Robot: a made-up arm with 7 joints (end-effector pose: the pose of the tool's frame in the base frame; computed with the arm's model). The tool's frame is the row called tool. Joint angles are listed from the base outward.
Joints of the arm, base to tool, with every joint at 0 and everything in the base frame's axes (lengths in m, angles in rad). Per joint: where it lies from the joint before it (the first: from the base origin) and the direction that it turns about. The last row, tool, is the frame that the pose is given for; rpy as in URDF.
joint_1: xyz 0.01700 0.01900 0.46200 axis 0 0 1
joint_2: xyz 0.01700 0.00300 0.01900 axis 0 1 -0.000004
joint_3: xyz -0.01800 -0.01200 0.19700 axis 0 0 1
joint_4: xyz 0.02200 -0.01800 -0.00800 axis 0 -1 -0.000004
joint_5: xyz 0.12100 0.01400 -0.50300 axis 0 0.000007 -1
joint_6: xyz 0.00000 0.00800 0.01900 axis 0 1 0.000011
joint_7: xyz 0.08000 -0.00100 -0.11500 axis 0 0.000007 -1
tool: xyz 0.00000 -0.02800 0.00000 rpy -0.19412 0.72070 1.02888
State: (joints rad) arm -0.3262 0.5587 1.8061 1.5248 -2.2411 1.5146 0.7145
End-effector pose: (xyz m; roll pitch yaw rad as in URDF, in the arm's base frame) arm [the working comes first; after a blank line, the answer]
Working (the frame after each row of the table, in the pose's form):
after joint_1: 0.0170 0.0190 0.4620 0.0000 0.0000 -0.3262
after joint_2: 0.0341 0.0164 0.4810 0.0000 0.5587 -0.3262
after joint_3: 0.1147 -0.0235 0.6576 0.5462 -0.1239 1.4452
after joint_4: 0.1288 -0.0013 0.6442 1.7332 -1.0212 -0.2405
after joint_5: 0.2291 0.4829 0.7971 -1.6560 0.1261 3.0292
after joint_6: 0.2282 0.4646 0.7876 -1.7019 -0.0773 1.5250
after joint_7: 0.3456 0.5378 0.8098 -1.7559 -0.7839 1.6463

0.3419 0.5181 0.8293 -2.0198 0.0885 0.7673
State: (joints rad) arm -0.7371 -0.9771 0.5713 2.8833 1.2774 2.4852 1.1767
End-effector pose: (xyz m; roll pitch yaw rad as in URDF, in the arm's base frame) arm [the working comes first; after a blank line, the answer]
Working (the frame after each row of the table, in the pose's form):
after joint_1: 0.0170 0.0190 0.4620 0.0000 0.0000 -0.7371
after joint_2: 0.0316 0.0098 0.4810 0.0000 -0.9771 -0.7371
after joint_3: -0.1048 0.1174 0.5763 -0.6755 -0.7716 0.1175
after joint_4: -0.0904 0.1000 0.5952 -2.5842 0.5600 3.0695
after joint_5: -0.3949 0.4006 0.8863 -2.4157 -0.2790 -2.2071
after joint_6: -0.3927 0.3924 0.8675 -0.7132 -0.2224 1.3628
after joint_7: -0.2983 0.4717 0.8010 -0.0560 -0.7395 0.1247

-0.2959 0.4438 0.8022 -0.8612 0.2550 0.8011
